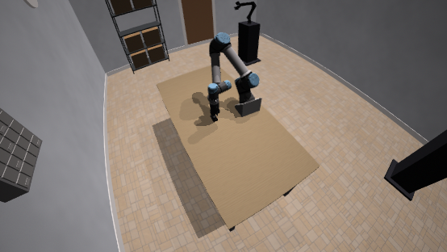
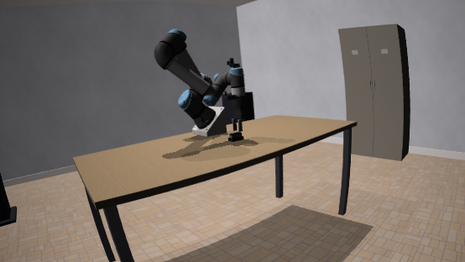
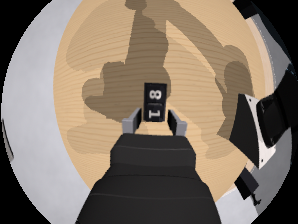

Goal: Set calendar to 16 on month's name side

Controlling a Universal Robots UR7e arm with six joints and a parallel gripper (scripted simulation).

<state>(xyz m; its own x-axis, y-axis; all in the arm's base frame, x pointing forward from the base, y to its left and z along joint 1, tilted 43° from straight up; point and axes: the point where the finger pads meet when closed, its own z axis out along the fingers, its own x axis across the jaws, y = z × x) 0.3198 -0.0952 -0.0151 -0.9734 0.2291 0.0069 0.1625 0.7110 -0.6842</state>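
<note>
The black date cube is 40 mm below my hand. From my hand the other things lie so: dark calendar tray 60 mm below, 20 mm to the right.
</note>
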